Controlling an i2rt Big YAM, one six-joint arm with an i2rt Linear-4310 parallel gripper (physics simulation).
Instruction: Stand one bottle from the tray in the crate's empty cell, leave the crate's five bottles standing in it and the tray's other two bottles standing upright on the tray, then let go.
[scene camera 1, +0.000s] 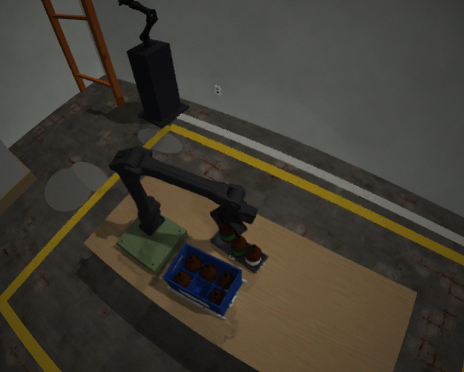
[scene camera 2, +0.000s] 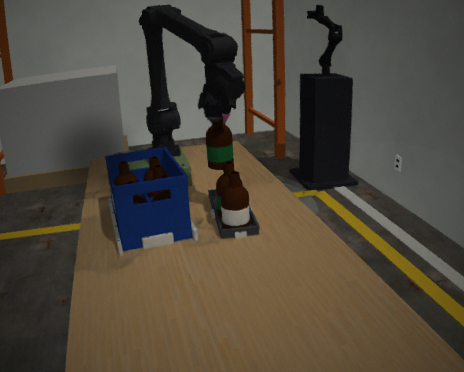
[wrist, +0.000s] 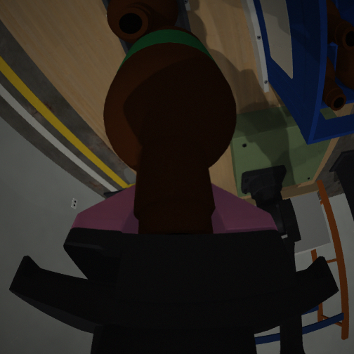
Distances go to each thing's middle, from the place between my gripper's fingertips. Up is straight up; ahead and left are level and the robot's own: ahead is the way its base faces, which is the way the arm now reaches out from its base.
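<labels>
The green-banded brown bottle (scene camera 2: 219, 143) is 10 mm to the right of my hand and 40 mm ahead of it, and it lies 20 mm below it.
</labels>
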